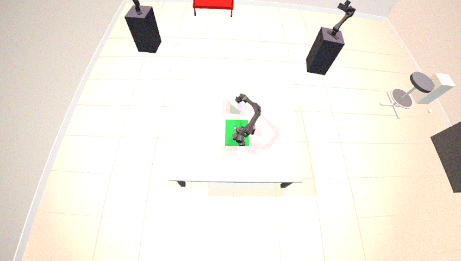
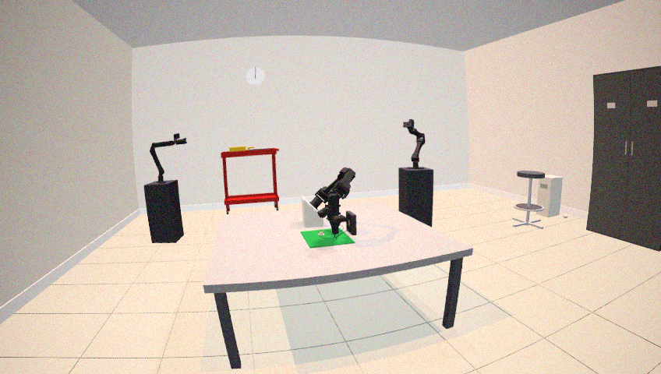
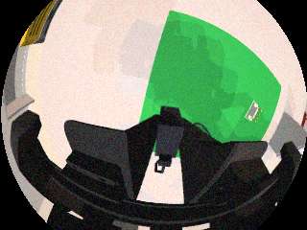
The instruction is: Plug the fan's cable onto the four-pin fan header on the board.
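Right now the white four-pin header is 16 cm behind my gripper tip, 6 cm to the right of it and 6 cm below it. Round my gripper tip: dark fan plug: 1 cm to the left, 1 cm above; then green board: 11 cm behind, 8 cm below, 4 cm to the right; then black fan: 18 cm behind, 11 cm to the left, 1 cm below.
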